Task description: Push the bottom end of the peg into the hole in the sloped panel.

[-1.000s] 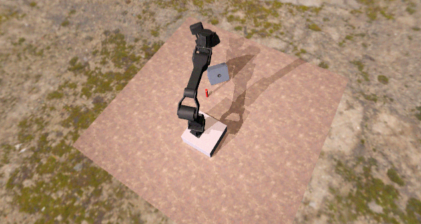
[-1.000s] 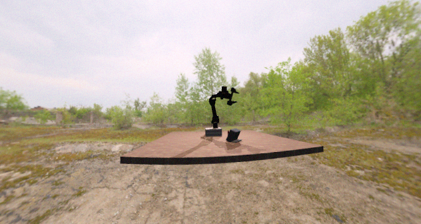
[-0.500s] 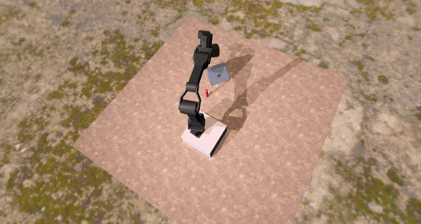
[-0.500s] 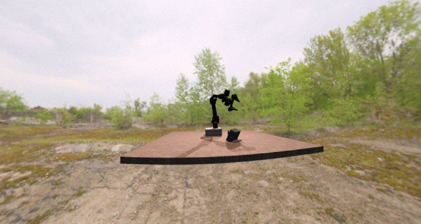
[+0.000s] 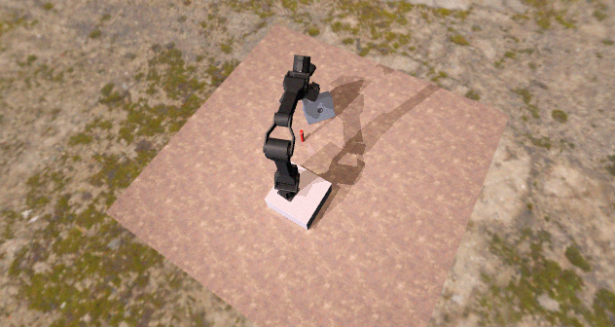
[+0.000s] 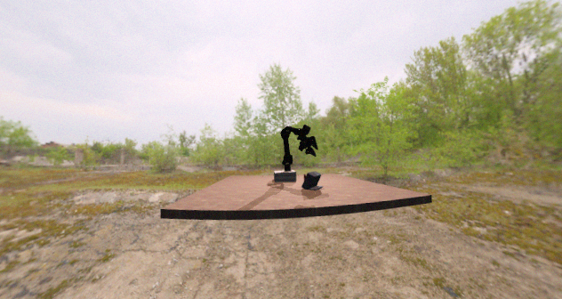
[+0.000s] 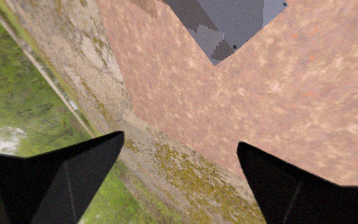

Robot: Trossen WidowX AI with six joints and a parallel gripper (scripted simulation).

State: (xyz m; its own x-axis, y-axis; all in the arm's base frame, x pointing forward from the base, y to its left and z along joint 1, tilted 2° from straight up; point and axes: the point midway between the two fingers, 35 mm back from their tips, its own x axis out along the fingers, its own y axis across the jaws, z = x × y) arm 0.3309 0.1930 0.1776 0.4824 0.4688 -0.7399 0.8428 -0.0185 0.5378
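Right now my gripper tip is 90 mm past the red round peg, 80 mm to the left of it and 190 mm above it. From my gripper tip the other things lie so: grey sloped panel (70 mm ahead, 60 mm to the right, 200 mm below).
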